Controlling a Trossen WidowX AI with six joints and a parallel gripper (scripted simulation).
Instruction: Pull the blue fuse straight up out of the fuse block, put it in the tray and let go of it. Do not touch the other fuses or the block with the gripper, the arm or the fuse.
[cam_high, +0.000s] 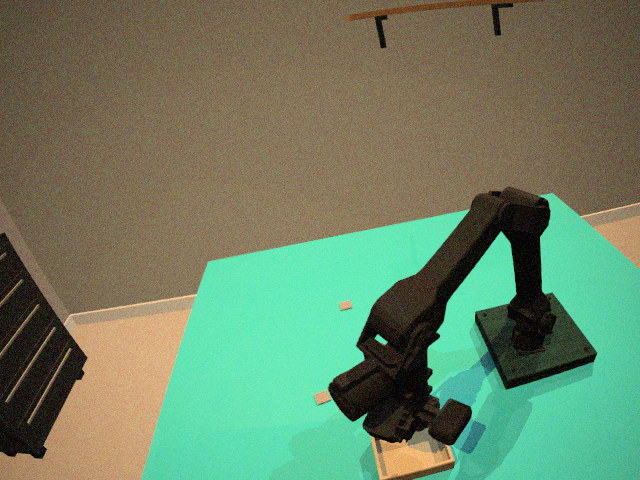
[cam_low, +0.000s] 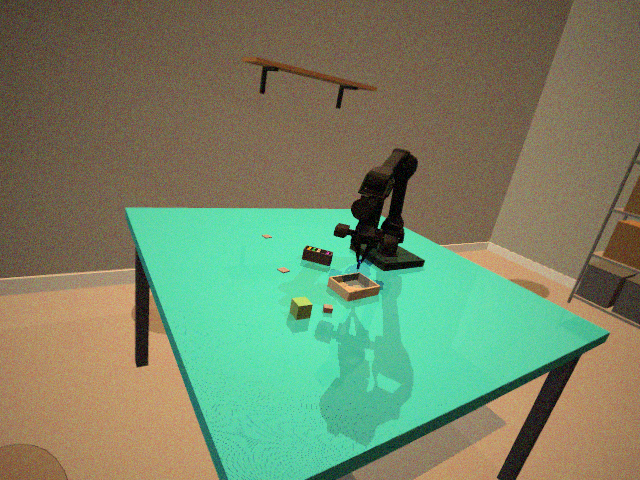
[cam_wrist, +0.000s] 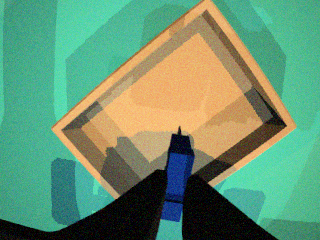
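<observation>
Now: gripper tip 90 mm above the wooden tray. Also, from my gripper tip: small brown block 140 mm ahead, 100 mm to the left, 90 mm below; then purple fuse 200 mm to the right, 70 mm below, 10 mm behind; then blue fuse 10 mm below.
</observation>
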